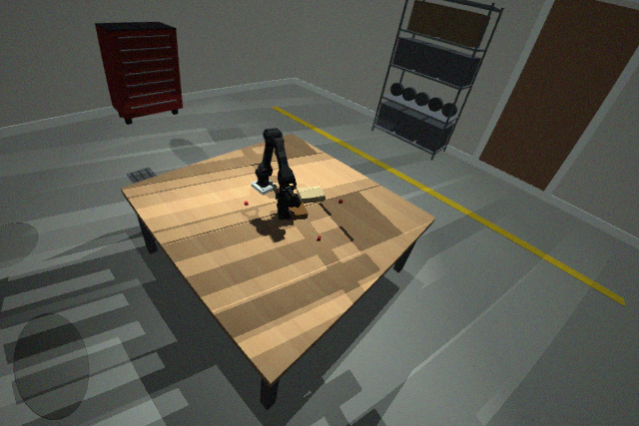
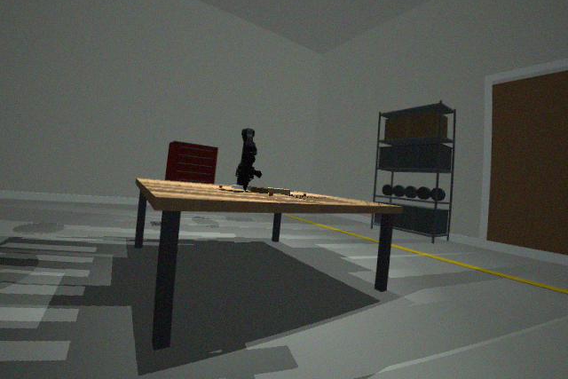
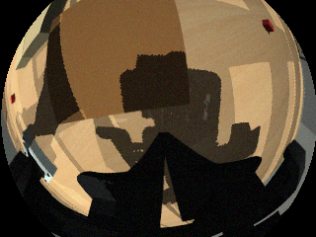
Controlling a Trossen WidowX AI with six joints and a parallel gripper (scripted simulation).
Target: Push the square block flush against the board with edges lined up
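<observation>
My gripper tip is now 9 cm to the right of the square block, 1 cm below it and 1 cm short of it. Round my gripper tip: board: 27 cm to the left, 3 cm behind, 1 cm above.
</observation>
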